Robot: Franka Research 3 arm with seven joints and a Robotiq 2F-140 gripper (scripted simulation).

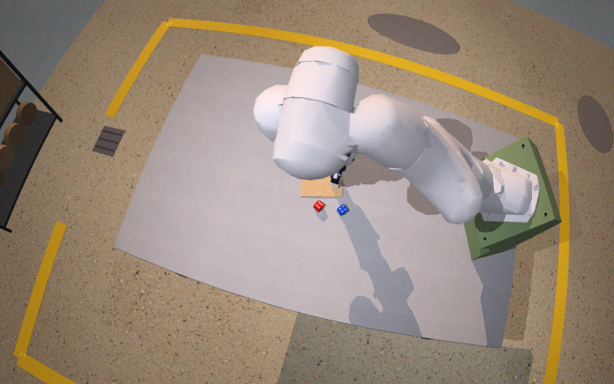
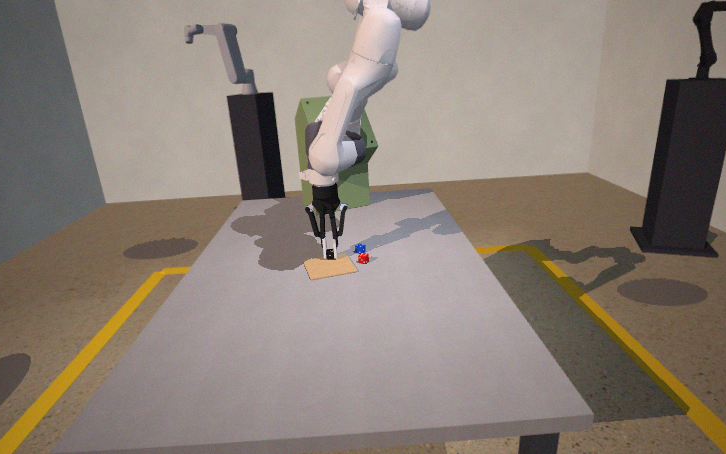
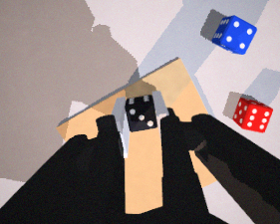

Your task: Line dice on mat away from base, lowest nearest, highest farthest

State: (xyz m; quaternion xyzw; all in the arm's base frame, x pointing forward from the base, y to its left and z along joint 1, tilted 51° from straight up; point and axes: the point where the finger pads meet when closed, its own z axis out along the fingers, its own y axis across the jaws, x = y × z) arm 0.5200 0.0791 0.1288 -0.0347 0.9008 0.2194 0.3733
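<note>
My gripper is now 20 mm above the black die. Round my hand: red die 110 mm to the left, 30 mm below, 10 mm behind; then tan mat 50 mm ahead, 40 mm below, 20 mm to the left; then blue die 80 mm behind, 70 mm to the left, 30 mm below.
</note>
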